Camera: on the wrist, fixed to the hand. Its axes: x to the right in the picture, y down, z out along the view.
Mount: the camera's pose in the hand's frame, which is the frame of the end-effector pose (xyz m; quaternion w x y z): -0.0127 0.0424 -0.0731 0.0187 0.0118 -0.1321 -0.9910
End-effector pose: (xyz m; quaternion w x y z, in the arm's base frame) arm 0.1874 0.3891 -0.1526 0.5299 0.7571 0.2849 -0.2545
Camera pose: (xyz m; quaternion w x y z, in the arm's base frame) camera 0.2142 0.4446 -0.0934 0.2136 0.2956 -0.6826 0.6333
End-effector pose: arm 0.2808 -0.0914 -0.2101 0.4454 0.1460 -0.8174 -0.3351
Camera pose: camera 0.3508 -0.0840 -0.1617 0.4334 -0.7737 -0.0666 0.4573
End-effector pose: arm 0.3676 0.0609 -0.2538 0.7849 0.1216 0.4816 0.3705
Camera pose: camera 0.2827 0.0694 -0.2592 0.4440 -0.4168 0.0302 -0.7926
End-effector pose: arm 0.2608 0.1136 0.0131 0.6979 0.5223 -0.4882 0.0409
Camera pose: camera 0.2768 0.1947 0.0348 0.0171 -0.5072 -0.4168 0.7541
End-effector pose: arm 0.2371 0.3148 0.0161 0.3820 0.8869 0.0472 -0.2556
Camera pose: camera 0.2684 0.3377 0.0922 0.2504 0.0594 -0.8263 0.5010
